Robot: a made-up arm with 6 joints.
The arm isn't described. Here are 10 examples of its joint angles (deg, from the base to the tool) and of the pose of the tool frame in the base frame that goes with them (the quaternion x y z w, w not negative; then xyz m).
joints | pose
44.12 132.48 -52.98 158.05 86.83 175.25 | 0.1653 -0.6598 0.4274 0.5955 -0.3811 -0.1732 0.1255
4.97 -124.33 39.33 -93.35 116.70 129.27 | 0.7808 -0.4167 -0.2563 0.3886 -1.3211 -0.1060 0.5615
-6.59 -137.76 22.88 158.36 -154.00 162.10 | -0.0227 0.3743 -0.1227 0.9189 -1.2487 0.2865 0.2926
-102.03 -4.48 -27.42 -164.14 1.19 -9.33 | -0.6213 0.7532 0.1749 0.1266 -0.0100 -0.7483 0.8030
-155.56 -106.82 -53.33 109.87 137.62 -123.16 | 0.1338 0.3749 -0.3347 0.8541 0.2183 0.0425 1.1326
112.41 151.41 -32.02 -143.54 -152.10 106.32 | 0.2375 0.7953 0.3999 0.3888 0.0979 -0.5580 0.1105
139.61 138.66 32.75 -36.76 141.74 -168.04 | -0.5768 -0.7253 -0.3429 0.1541 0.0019 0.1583 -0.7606
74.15 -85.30 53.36 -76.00 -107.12 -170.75 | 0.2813 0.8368 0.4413 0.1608 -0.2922 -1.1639 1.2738
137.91 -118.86 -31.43 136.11 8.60 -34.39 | 0.1909 -0.7277 0.2481 0.6103 0.3958 -0.5051 1.0971
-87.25 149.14 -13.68 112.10 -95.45 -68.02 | -0.1316 0.9770 0.0359 0.1639 0.0352 0.4597 -0.4103
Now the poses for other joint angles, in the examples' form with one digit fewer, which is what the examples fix.
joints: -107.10 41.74 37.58 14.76 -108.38 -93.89
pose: -0.600 -0.010 0.748 0.283 -0.523 -1.199 0.994
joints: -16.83 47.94 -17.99 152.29 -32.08 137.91
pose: 0.504 0.126 -0.386 0.762 0.899 -0.131 0.204
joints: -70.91 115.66 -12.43 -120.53 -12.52 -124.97
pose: -0.042 0.565 0.420 0.709 0.054 0.079 -0.348
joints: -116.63 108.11 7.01 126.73 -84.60 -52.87
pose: -0.032 0.923 -0.363 0.124 -0.173 -0.547 -0.542
